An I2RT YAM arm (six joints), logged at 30 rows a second.
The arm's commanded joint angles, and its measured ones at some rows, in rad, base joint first. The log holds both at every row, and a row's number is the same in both.
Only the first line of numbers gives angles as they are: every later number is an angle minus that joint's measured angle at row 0.
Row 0, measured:
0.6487, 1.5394, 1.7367, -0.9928, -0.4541, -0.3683
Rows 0 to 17, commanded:
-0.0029, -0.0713, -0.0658, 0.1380, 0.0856, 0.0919
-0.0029, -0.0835, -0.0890, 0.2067, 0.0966, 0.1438
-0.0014, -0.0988, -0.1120, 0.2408, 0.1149, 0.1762
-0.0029, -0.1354, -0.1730, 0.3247, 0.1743, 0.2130
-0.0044, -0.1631, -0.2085, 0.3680, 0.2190, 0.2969
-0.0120, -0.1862, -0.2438, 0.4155, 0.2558, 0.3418
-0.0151, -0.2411, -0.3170, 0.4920, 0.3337, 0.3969
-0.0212, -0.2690, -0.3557, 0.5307, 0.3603, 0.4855
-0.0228, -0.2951, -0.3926, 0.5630, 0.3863, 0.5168
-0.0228, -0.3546, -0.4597, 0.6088, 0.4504, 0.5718
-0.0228, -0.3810, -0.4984, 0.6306, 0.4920, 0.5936
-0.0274, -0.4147, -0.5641, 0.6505, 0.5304, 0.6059
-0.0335, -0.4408, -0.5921, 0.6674, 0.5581, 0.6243
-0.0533, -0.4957, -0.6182, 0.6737, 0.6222, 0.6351
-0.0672, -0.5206, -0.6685, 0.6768, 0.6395, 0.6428
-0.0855, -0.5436, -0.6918, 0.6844, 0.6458, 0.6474
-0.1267, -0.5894, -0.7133, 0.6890, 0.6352, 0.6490
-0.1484, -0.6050, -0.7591, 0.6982, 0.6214, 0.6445
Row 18, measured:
-0.0660, -0.5169, -0.6653, 0.5741, 0.5218, 0.5634
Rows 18 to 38, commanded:
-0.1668, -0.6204, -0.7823, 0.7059, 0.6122, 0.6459
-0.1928, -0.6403, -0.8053, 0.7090, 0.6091, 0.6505
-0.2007, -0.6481, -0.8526, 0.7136, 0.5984, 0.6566
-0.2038, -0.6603, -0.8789, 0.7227, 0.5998, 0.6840
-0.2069, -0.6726, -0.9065, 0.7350, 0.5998, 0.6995
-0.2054, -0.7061, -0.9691, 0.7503, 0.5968, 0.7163
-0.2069, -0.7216, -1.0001, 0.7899, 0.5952, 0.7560
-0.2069, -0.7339, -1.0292, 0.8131, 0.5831, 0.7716
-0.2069, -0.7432, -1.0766, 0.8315, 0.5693, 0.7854
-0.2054, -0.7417, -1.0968, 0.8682, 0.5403, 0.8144
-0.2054, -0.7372, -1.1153, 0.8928, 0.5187, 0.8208
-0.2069, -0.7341, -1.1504, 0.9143, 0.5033, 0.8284
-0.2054, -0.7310, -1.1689, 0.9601, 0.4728, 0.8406
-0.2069, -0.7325, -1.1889, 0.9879, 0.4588, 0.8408
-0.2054, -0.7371, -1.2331, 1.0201, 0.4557, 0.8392
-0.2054, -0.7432, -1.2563, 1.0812, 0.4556, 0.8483
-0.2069, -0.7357, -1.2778, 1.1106, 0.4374, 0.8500
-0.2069, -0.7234, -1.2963, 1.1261, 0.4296, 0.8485
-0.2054, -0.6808, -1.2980, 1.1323, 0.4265, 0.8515
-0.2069, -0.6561, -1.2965, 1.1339, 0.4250, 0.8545
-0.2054, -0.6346, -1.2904, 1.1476, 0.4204, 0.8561
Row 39, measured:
-0.2049, -0.7023, -1.2894, 0.9915, 0.4612, 0.8251
